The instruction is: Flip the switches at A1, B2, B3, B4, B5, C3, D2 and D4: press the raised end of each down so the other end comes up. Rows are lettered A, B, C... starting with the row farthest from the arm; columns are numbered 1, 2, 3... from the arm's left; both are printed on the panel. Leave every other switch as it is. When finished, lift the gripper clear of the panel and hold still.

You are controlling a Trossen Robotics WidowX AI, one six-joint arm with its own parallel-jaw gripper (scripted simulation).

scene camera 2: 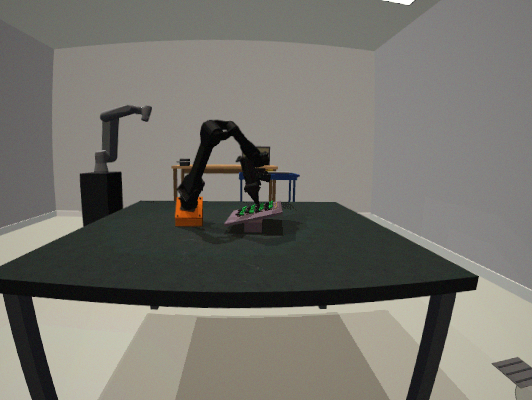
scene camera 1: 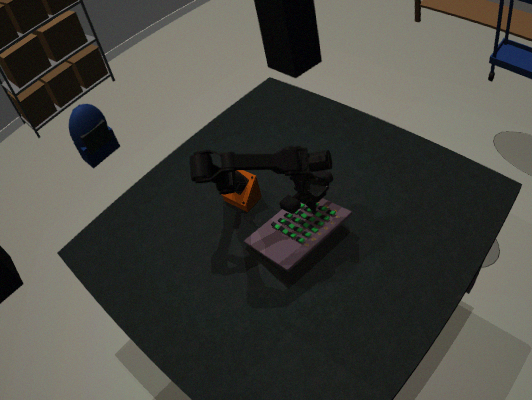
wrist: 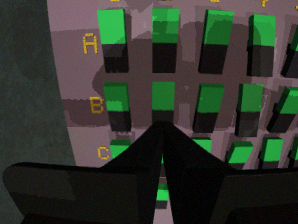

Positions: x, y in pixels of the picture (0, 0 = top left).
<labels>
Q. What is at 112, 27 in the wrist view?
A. A switch.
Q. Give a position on a switch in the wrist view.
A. At 163, 91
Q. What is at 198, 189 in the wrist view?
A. My gripper.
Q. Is my gripper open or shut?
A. Shut.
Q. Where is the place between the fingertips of my gripper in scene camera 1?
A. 314, 210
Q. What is my gripper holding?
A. Nothing.
</labels>
